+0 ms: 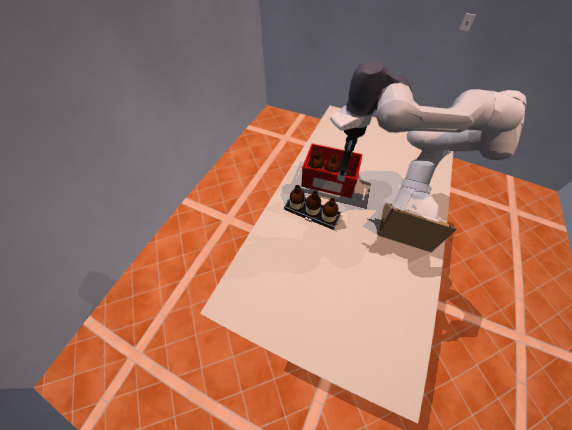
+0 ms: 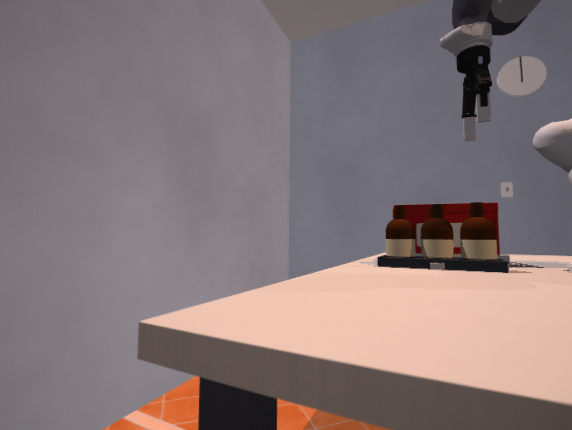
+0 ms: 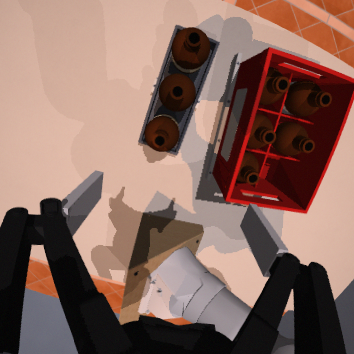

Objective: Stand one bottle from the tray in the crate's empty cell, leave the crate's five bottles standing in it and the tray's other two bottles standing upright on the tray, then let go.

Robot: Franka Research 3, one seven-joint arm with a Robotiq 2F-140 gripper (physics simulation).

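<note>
Three brown bottles with cream labels stand upright on the black tray (image 1: 310, 220) (image 2: 400, 262) (image 3: 198, 92): an end one (image 1: 297, 198) (image 2: 400, 232) (image 3: 191, 47), the middle one (image 1: 313, 204) (image 2: 437, 235) (image 3: 177, 92), and one at the robot-base end (image 1: 330, 211) (image 2: 479, 235) (image 3: 161, 134). The red crate (image 1: 350, 188) (image 2: 417, 212) (image 3: 248, 85) stands beside the tray and holds five bottles; its empty cell (image 3: 287, 175) is the corner one at the base end, away from the tray. My gripper (image 1: 344, 170) (image 2: 476, 129) (image 3: 175, 200) is open and empty, well above the crate and tray, pointing down.
The arm's base stands by a brown board (image 1: 417, 228) (image 3: 160, 235) at the table's side. Red dividers separate the crate's cells, and its walls rise around the bottles. A narrow gap of table separates tray and crate. The table (image 1: 320, 300) (image 2: 325, 320) has open edges above a tiled floor.
</note>
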